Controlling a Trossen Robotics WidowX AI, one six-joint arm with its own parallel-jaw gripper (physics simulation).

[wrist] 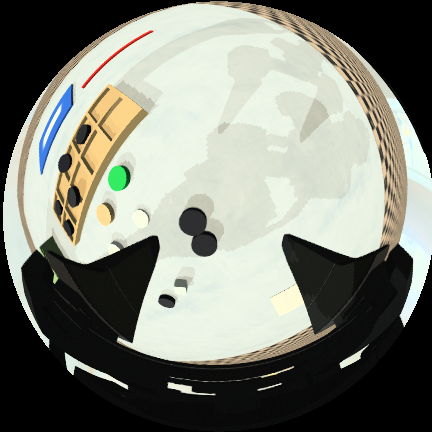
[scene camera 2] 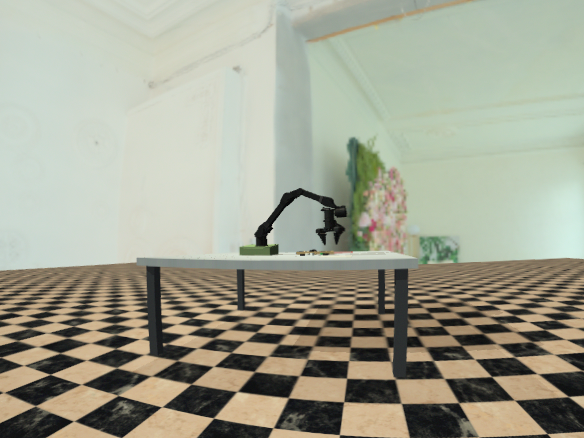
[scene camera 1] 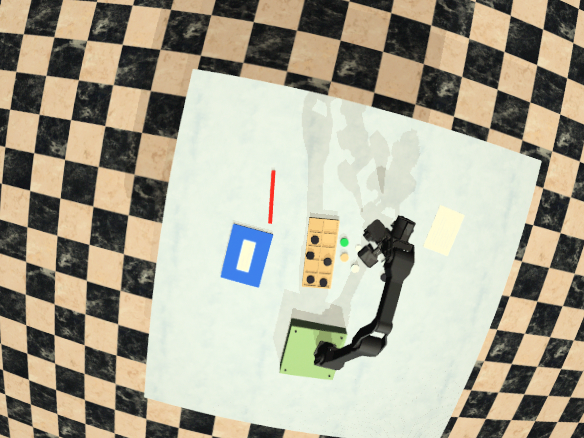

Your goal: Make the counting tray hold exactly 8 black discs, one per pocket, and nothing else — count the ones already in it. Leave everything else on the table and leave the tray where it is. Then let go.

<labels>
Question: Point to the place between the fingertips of my gripper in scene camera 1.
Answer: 380, 235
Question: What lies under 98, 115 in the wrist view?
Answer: A tan counting tray.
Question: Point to a tan counting tray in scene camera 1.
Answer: At 326, 229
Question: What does my gripper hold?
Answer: Nothing.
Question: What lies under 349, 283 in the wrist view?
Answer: My gripper.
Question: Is my gripper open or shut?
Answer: Open.
</labels>
